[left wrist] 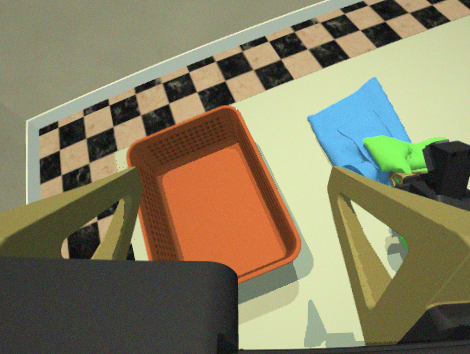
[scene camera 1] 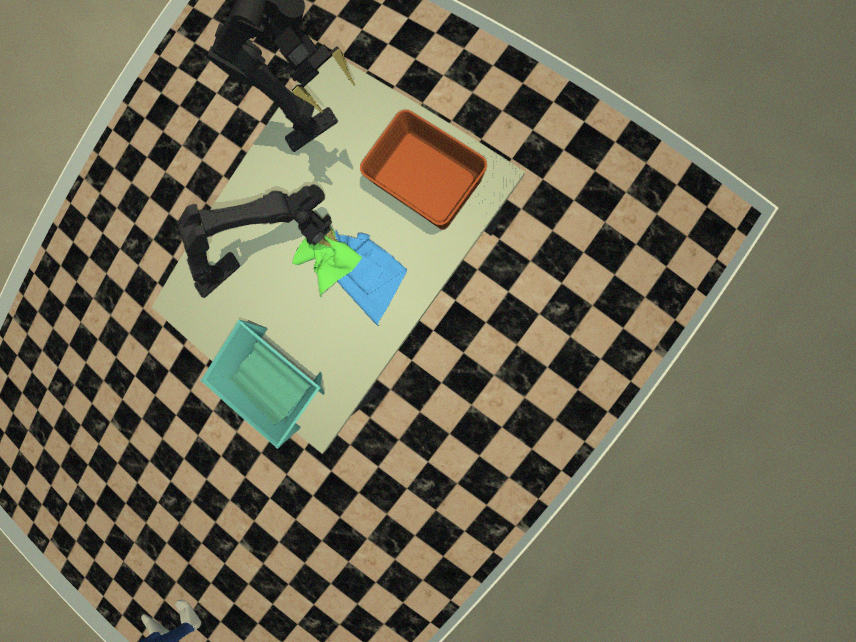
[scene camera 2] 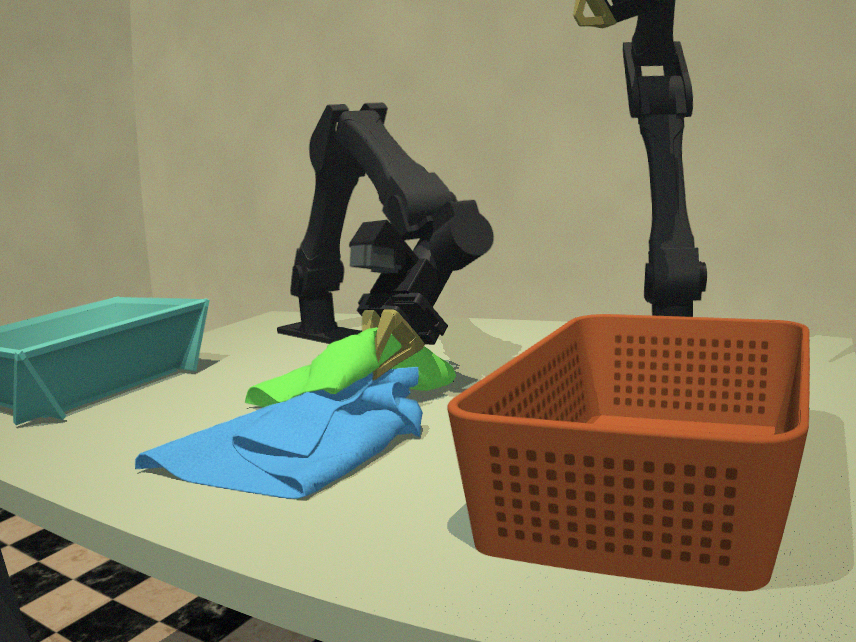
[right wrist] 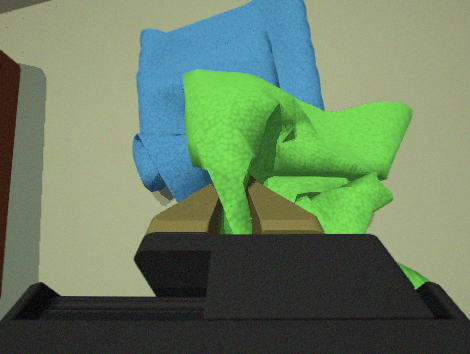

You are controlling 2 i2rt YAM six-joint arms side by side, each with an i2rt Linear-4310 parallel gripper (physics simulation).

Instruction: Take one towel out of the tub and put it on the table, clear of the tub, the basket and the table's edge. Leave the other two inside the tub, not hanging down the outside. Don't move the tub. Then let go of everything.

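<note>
The teal tub (scene camera 1: 231, 400) (scene camera 2: 124, 373) stands at the table's lower left in scene camera 1, with a mint-green towel (scene camera 1: 273, 380) inside. A blue towel (scene camera 1: 376, 276) (scene camera 2: 366, 442) (left wrist: 350, 125) (right wrist: 210, 55) lies folded and creased on the table. A bright green towel (scene camera 1: 337, 259) (scene camera 2: 345, 366) (left wrist: 395, 152) (right wrist: 220, 110) lies bunched beside it and partly over it. My right gripper (scene camera 1: 328, 239) (scene camera 2: 377, 367) (right wrist: 235, 177) is shut on the green towel, low over the table. My left gripper (scene camera 1: 338, 96) (left wrist: 234, 177) is open and empty, high above the table.
The orange basket (scene camera 1: 428, 172) (scene camera 2: 608, 504) (left wrist: 215, 205) stands empty near the table's corner, on the far side of the towels from the tub. The blue towel's outer corner lies nearer the table's long edge than the green towel does.
</note>
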